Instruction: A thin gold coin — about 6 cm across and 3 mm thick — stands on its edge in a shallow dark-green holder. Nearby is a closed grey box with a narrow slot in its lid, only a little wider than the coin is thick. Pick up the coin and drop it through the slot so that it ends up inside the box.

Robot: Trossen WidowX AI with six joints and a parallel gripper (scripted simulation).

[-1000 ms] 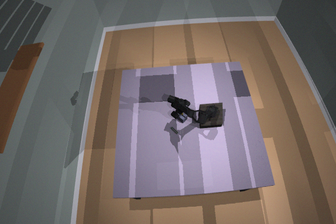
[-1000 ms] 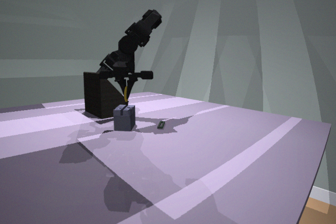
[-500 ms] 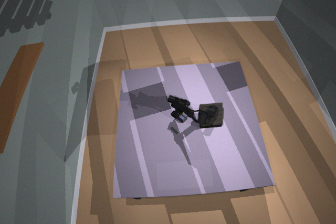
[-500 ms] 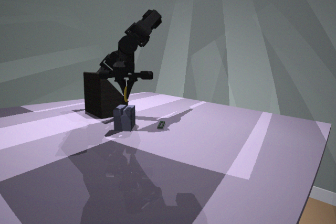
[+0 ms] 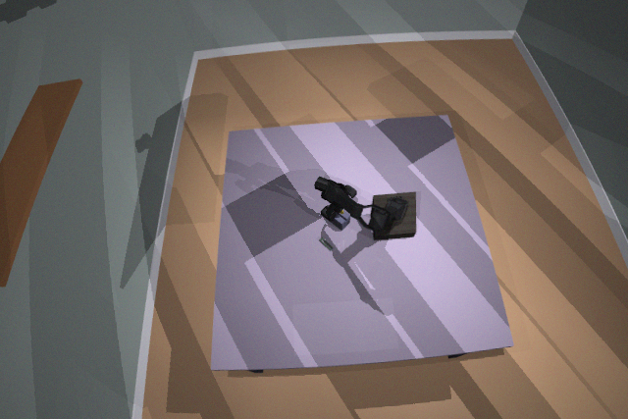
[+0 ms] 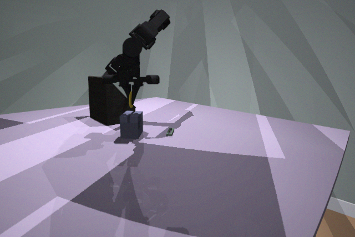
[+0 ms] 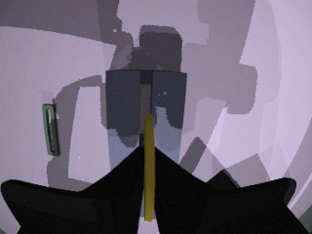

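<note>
Now: gripper tip 2 cm below the gold coin.
</note>
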